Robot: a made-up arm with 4 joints.
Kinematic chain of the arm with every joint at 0, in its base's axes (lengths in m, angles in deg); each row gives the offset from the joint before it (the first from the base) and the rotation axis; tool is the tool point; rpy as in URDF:
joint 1: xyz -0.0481 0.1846 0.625 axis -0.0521 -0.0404 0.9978
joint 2: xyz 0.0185 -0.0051 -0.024 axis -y
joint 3: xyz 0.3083 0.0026 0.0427 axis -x
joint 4: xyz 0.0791 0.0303 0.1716 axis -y
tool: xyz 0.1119 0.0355 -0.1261 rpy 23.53 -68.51 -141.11
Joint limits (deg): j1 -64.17..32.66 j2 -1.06..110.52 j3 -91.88..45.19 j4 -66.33..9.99
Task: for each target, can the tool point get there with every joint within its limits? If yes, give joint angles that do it. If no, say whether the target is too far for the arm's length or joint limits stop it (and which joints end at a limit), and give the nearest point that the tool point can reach.
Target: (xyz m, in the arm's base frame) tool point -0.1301 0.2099 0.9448
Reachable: yes | joints -1.18 89.60 -58.78 -56.87
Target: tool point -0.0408 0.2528 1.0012
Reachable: yes | joints 19.24 86.48 32.98 -36.91
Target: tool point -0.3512 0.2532 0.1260
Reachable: no: joint limits stop it (at a limit: joint 2, joint 4) | nearest point -0.2429 0.2019 0.8595 | short by 0.743 m
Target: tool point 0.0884 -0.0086 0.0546
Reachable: no: joint limits stop it (at a limit: joint 1, joint 2, joint 3) | nearest point 0.1569 -0.1225 0.5727 | short by 0.535 m
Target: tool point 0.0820 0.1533 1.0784
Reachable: yes | joints -38.19 71.71 6.10 -7.02
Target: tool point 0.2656 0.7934 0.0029
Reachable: no: too far | nearest point 0.3293 0.4966 0.6092 | short by 0.678 m
